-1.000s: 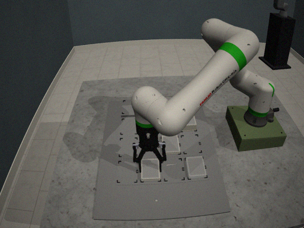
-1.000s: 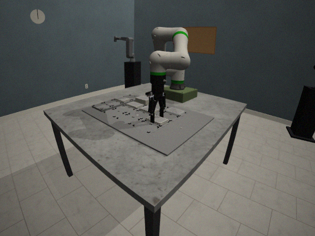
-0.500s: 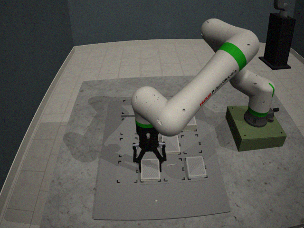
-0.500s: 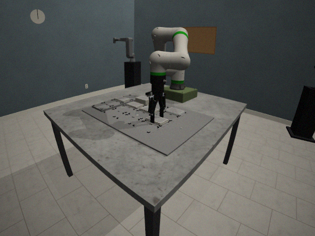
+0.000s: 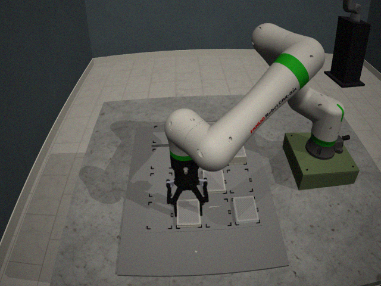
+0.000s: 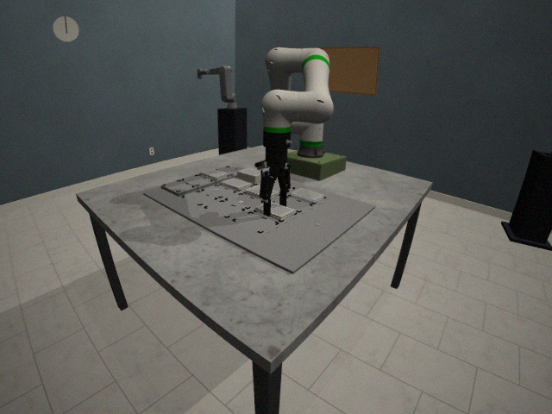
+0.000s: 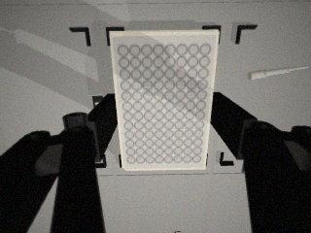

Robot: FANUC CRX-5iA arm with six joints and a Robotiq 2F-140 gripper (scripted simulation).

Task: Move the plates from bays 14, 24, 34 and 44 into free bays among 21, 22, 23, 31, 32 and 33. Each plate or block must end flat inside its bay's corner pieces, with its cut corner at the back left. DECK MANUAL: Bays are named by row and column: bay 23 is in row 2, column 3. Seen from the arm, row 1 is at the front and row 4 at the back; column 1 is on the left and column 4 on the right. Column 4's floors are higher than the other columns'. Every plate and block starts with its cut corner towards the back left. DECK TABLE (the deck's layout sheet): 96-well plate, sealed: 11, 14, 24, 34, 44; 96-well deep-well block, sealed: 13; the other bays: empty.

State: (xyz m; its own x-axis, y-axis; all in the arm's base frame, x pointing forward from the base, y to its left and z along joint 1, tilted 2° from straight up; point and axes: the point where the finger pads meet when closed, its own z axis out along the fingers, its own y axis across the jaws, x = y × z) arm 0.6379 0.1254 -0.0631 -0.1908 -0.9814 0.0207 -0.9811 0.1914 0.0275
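The white pointed piece lies 10 cm behind my hand, 1 cm to the right of it and 3 cm below it. The rest, counted from my hand: sealed deep-well block (27 cm behind, 28 cm to the right, 1 cm below).
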